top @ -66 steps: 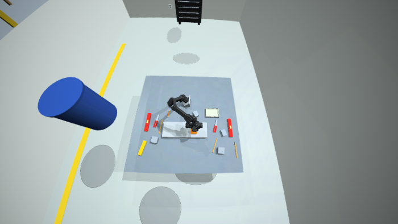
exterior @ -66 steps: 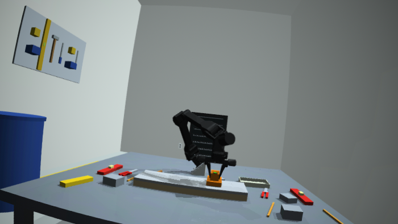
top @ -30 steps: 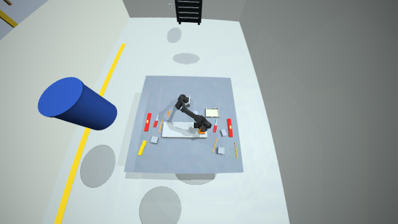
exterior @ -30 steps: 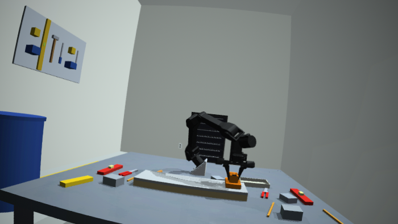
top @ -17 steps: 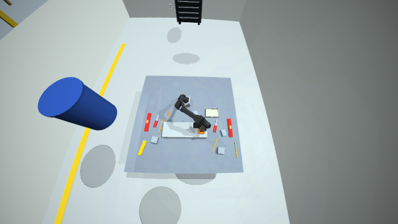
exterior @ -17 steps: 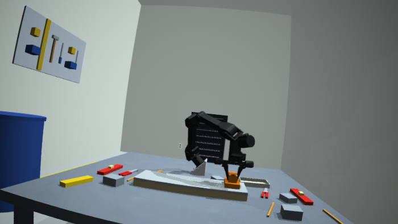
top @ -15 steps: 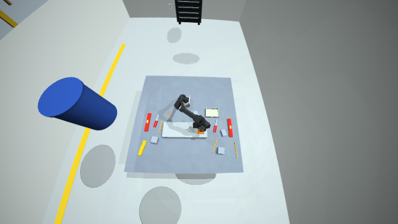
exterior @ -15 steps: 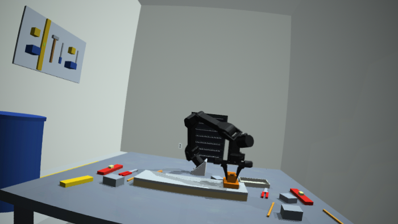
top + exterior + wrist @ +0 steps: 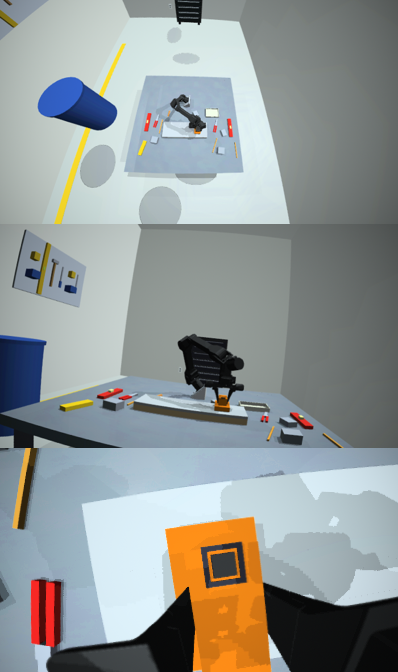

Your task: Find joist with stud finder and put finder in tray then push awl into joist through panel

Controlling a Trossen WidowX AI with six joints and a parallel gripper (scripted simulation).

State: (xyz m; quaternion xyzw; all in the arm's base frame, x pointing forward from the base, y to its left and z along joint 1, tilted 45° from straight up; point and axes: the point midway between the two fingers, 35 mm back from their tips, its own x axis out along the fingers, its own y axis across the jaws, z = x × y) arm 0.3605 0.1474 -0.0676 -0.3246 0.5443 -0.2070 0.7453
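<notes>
Now: gripper tip 240 mm past the tray, 180 mm to the right of it and 50 mm above it. Round my gripper tip: awl (160 mm behind, 370 mm to the right, 60 mm below); then orange stud finder (10 mm ahead, 20 mm above); then yellow bar (240 mm ahead, 610 mm to the right, 60 mm below).
</notes>
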